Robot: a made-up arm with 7 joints.
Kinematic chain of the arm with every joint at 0, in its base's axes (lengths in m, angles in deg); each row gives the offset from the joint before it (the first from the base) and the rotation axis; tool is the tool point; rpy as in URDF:
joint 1: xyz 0.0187 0.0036 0.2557 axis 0 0.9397 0.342
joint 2: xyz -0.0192 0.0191 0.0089 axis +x
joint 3: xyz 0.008 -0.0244 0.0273 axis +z
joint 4: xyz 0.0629 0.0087 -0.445 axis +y
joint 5: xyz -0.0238 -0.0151 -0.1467 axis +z
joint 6: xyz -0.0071 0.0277 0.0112 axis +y
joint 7: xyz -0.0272 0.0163 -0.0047 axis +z
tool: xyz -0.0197 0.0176 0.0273 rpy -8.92 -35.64 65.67
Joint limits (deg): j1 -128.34..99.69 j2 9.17..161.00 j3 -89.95..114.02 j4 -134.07..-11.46 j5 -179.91..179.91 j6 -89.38..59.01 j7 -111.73..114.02
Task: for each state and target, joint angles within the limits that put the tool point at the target. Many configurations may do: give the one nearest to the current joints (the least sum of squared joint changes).
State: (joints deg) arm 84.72 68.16 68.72 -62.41 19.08 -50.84 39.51
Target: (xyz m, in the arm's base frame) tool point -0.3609 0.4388 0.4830
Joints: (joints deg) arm 99.69 60.33 76.66 -49.04 19.16 -54.96 36.89
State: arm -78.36 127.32 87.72 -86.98 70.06 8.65 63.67
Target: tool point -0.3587 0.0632 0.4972
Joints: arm -66.63 161.00 92.42 -124.63 79.12 -6.67 67.05
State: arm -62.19 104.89 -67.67 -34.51 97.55 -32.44 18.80
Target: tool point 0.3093 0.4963 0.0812
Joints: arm -47.81 76.40 -70.48 -41.11 104.68 -27.95 20.59
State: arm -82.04 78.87 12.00 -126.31 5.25 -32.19 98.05
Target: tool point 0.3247 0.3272 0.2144
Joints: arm -28.56 60.25 10.37 -132.03 4.09 -25.84 102.14
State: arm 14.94 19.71 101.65 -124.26 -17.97 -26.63 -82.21
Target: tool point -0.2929 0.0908 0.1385
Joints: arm 47.34 9.17 112.01 -134.07 -63.92 -28.28 -77.94
